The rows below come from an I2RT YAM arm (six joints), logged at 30 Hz.
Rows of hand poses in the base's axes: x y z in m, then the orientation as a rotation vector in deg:
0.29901, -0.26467, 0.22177, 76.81, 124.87, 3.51
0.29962, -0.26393, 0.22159, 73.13, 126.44, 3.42
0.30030, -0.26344, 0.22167, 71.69, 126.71, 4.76
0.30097, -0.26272, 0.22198, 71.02, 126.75, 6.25
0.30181, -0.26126, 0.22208, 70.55, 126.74, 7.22
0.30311, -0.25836, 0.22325, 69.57, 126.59, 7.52
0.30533, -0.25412, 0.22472, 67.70, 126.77, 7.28
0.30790, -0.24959, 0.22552, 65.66, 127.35, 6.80
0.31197, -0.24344, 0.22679, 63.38, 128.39, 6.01
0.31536, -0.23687, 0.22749, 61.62, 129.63, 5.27
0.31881, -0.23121, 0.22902, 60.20, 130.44, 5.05
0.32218, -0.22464, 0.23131, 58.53, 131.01, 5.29
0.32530, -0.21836, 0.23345, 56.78, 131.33, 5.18
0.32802, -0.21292, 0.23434, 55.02, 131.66, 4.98
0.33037, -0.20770, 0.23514, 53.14, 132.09, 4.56
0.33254, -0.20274, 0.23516, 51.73, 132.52, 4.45
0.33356, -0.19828, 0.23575, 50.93, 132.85, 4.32
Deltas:
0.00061, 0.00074, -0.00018, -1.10, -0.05, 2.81
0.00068, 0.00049, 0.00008, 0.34, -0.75, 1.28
0.00067, 0.00072, 0.00031, 0.69, -0.69, 0.76
0.00084, 0.00146, 0.00010, 0.43, -0.49, 0.50
0.00130, 0.00290, 0.00117, -0.25, -0.57, 0.61
0.00222, 0.00424, 0.00147, -0.86, -0.45, 1.16
0.00257, 0.00453, 0.00080, -0.97, -0.08, 1.36
0.00407, 0.00615, 0.00127, -1.13, 0.34, 1.61
0.00339, 0.00657, 0.00070, -0.83, 0.70, 1.36
0.00345, 0.00566, 0.00153, -0.46, 0.31, 1.12
0.00337, 0.00657, 0.00229, -0.30, -0.09, 1.32
0.00312, 0.00628, 0.00214, -0.63, -0.23, 1.21
0.00272, 0.00544, 0.00089, -0.68, -0.18, 1.20
0.00235, 0.00522, 0.00080, -0.84, -0.06, 1.26
0.00217, 0.00496, 0.00002, -0.46, 0.02, 1.03
0.00102, 0.00446, 0.00059, -0.29, 0.11, 0.59

